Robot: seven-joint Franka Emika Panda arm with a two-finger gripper.
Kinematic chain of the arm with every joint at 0, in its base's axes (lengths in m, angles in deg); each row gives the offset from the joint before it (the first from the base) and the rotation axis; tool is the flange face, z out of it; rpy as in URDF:
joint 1: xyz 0 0 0.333 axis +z
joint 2: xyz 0 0 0 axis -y
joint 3: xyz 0 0 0.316 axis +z
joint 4: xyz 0.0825 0 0 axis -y
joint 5: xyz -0.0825 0 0.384 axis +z
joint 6: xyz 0 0 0 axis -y
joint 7: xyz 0.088 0 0 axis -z
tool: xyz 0 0 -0.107 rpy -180 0 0
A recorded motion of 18 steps. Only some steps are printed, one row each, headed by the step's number.
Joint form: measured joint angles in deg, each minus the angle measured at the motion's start. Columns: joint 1, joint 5, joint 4, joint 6, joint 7, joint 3, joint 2.
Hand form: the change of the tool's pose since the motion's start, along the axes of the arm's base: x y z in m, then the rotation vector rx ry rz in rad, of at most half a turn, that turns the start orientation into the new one. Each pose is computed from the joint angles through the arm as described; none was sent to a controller.
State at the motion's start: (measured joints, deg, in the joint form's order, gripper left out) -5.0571 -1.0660 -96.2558 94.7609 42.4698 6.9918 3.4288
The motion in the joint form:
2: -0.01 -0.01 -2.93 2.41 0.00 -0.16 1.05
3: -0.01 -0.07 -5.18 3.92 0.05 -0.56 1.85
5: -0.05 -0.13 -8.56 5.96 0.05 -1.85 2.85
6: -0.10 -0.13 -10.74 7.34 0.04 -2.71 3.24
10: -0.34 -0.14 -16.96 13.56 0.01 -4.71 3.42
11: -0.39 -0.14 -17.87 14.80 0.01 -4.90 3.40
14: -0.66 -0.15 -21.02 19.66 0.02 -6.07 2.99
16: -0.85 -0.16 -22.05 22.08 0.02 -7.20 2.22
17: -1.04 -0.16 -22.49 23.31 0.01 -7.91 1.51
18: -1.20 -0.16 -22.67 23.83 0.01 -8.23 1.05
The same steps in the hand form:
2: -0.0030 -0.0013 -0.0108 -0.0018 -0.0092 -0.0022
3: -0.0061 -0.0050 -0.0199 -0.0038 -0.0103 -0.0096
5: -0.0109 -0.0178 -0.0357 -0.0045 -0.0044 -0.0320
6: -0.0133 -0.0265 -0.0482 -0.0034 0.0027 -0.0473
10: -0.0157 -0.0479 -0.0891 0.0009 -0.0006 -0.0834
11: -0.0157 -0.0501 -0.0949 0.0014 -0.0061 -0.0871
14: -0.0150 -0.0637 -0.1173 0.0036 -0.0289 -0.1104
16: -0.0129 -0.0764 -0.1291 0.0052 -0.0399 -0.1324
17: -0.0113 -0.0851 -0.1374 0.0060 -0.0413 -0.1475
18: -0.0104 -0.0897 -0.1423 0.0064 -0.0393 -0.1557

